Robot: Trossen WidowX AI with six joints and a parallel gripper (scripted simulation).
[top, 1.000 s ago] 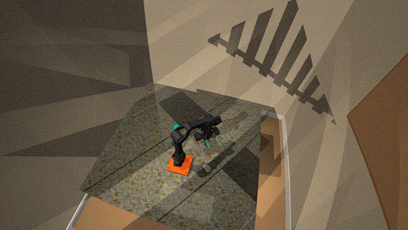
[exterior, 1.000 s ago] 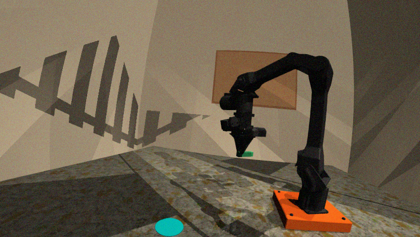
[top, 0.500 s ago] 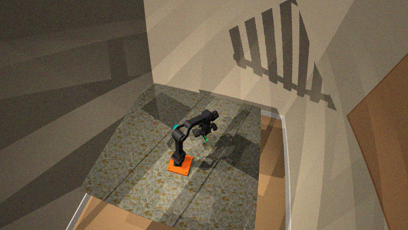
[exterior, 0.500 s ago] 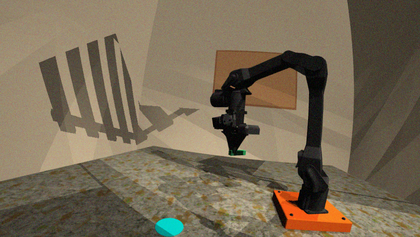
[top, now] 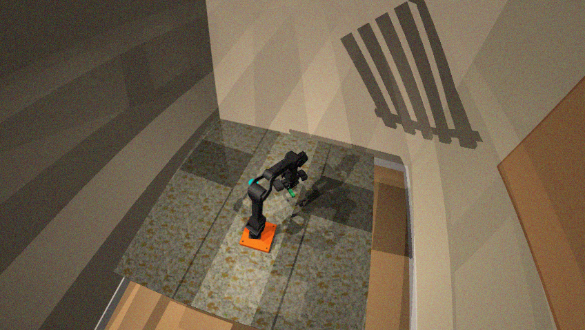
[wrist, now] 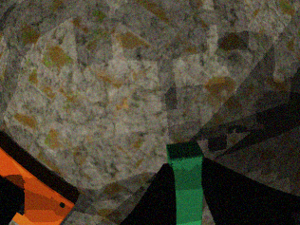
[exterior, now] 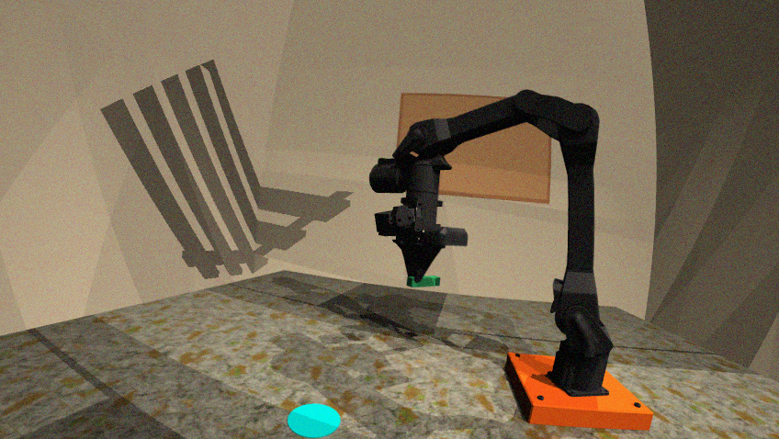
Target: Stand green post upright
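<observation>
Right now the cyan circle is 22 cm to the left of my gripper tip, 13 cm below it and 12 cm ahead of it. Round my gripper tip: green post: 2 cm behind, 1 cm to the right.
</observation>
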